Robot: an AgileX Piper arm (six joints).
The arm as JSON. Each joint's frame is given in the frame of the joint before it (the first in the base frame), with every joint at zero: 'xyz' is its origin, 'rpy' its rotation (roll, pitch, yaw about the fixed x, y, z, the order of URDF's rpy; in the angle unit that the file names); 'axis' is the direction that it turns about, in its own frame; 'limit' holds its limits. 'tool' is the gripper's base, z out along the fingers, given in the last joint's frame.
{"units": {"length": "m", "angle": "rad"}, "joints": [
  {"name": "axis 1", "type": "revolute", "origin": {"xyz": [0.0, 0.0, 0.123], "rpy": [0.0, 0.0, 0.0]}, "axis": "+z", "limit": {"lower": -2.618, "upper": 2.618}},
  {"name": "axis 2", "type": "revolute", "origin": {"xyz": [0.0, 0.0, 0.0], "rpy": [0.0, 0.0, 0.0]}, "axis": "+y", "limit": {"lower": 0.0, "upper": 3.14}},
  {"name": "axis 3", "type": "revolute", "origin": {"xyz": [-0.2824, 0.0, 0.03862], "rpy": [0.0, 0.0, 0.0]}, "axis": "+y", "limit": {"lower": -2.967, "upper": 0.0}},
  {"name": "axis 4", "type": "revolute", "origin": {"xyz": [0.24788, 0.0, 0.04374], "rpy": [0.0, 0.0, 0.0]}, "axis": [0.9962, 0.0, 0.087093], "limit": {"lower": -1.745, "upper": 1.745}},
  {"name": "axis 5", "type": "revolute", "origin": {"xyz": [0.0, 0.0, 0.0], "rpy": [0.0, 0.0, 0.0]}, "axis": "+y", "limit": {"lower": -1.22, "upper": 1.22}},
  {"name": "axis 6", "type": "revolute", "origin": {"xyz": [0.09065, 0.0, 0.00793], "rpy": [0.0, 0.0, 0.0]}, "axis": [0.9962, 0.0, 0.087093], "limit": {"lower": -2.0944, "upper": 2.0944}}
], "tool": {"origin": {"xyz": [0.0, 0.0, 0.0], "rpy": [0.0, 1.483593, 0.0]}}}
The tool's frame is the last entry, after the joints.
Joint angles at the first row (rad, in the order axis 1, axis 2, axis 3, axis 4, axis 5, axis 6):
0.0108, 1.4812, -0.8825, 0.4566, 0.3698, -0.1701
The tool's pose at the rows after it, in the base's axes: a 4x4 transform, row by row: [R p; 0 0 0 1], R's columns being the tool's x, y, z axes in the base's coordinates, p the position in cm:
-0.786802, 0.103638, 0.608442, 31.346; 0.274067, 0.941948, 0.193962, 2.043; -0.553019, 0.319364, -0.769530, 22.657; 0, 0, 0, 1
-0.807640, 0.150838, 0.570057, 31.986; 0.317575, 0.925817, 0.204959, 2.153; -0.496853, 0.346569, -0.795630, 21.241; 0, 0, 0, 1
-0.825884, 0.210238, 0.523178, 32.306; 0.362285, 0.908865, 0.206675, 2.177; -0.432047, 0.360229, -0.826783, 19.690; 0, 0, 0, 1
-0.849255, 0.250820, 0.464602, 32.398; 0.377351, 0.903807, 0.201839, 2.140; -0.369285, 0.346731, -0.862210, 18.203; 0, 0, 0, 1
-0.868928, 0.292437, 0.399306, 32.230; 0.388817, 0.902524, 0.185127, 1.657; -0.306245, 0.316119, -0.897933, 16.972; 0, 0, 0, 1
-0.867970, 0.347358, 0.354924, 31.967; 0.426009, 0.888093, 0.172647, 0.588; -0.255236, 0.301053, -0.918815, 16.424; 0, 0, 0, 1
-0.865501, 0.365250, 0.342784, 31.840; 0.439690, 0.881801, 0.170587, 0.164; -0.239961, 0.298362, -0.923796, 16.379; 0, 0, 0, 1
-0.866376, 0.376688, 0.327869, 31.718; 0.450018, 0.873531, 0.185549, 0.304; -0.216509, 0.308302, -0.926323, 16.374; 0, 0, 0, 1
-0.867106, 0.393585, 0.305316, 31.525; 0.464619, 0.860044, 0.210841, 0.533; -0.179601, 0.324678, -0.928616, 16.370; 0, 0, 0, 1
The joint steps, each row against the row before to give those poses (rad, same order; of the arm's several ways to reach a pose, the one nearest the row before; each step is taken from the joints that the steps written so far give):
0.0000, 0.0646, -0.0378, 0.0377, 0.0362, 0.0021
0.0000, 0.0527, -0.0092, 0.0219, 0.0086, 0.0283
0.0000, 0.0473, -0.0009, -0.0071, 0.0106, 0.0579
0.0000, 0.0426, -0.0010, -0.0377, 0.0231, 0.0564
-0.0118, 0.0319, 0.0000, -0.0625, 0.0372, 0.0653
-0.0332, 0.0125, 0.0000, -0.0314, 0.0394, 0.0444
-0.0141, 0.0000, 0.0000, -0.0056, 0.0154, 0.0093
0.0002, 0.0000, -0.0009, 0.0161, 0.0202, 0.0025
-0.0001, 0.0000, -0.0009, 0.0280, 0.0310, 0.0008

